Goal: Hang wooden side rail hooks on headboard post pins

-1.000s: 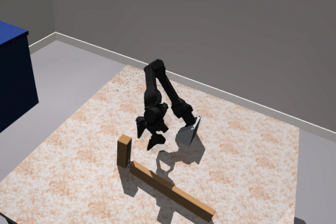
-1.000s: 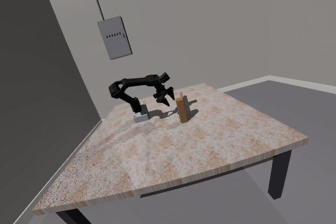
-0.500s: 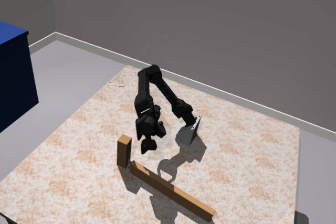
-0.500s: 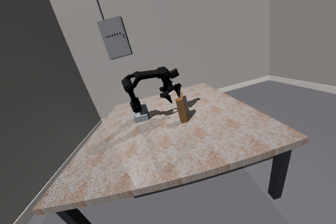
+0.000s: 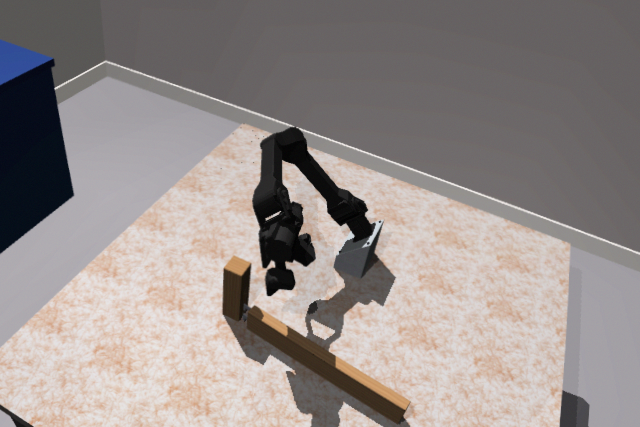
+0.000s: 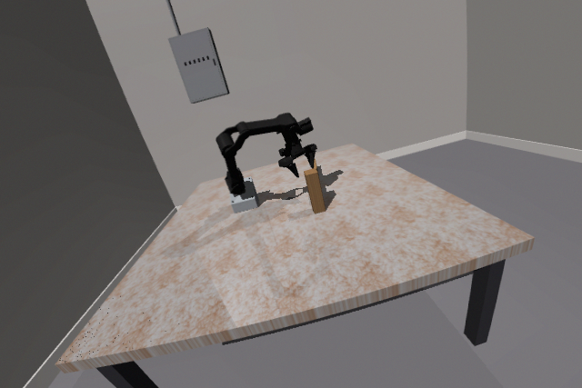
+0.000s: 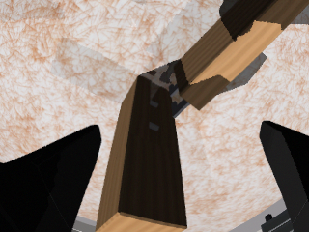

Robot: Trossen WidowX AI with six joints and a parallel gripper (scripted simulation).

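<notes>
Now: the headboard post 1 cm ahead of my gripper tip, 7 cm to the right of it and 6 cm below it.
</notes>
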